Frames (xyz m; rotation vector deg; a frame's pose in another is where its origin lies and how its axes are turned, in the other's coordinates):
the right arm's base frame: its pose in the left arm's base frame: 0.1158 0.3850 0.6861 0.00 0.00 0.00
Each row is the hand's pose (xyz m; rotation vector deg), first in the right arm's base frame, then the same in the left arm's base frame.
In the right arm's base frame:
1: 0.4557 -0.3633 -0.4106 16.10 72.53 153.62
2: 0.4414 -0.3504 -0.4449 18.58 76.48 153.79
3: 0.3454 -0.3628 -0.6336 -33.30 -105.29 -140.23
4: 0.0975 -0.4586 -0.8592 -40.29 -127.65 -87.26
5: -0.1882 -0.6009 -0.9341 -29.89 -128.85 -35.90
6: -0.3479 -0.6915 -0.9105 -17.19 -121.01 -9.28
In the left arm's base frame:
1: 0.5715 0.0217 0.2755 16.10 72.53 153.62
2: 0.5572 0.0346 0.2412 18.58 76.48 153.79
3: 0.4612 0.0222 0.0525 -33.30 -105.29 -140.23
4: 0.2133 -0.0736 -0.1731 -40.29 -127.65 -87.26
5: -0.0724 -0.2159 -0.2480 -29.89 -128.85 -35.90
6: -0.2321 -0.3065 -0.2244 -17.19 -121.01 -9.28

